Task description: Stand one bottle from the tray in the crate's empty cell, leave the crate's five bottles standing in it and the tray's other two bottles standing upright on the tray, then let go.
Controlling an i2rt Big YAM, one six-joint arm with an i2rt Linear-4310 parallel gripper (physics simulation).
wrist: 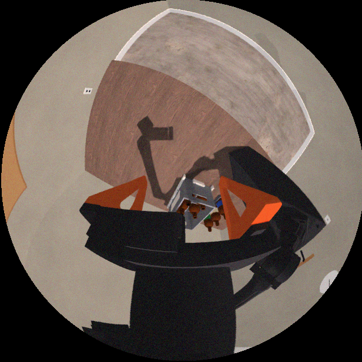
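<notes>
My gripper (182, 179) is open, its two orange fingers wide apart with nothing between them. The grey crate (194, 186) shows small and far beyond the fingers, a little below the view's centre. Brown bottles (195, 211) show in the crate; how many stand in it and which cell is empty cannot be told. Other brown bottles (216, 217) show just right of the crate, close to the right finger, with small blue and green patches among them. The right finger partly covers this group. The tray cannot be made out.
The brown wooden table top (175, 95) carries the arm's dark shadow. A grey wood-patterned surface with a white edge (313, 133) lies beyond it. Black arm parts (270, 185) fill the right side. An orange-brown panel (12, 175) shows at the far left.
</notes>
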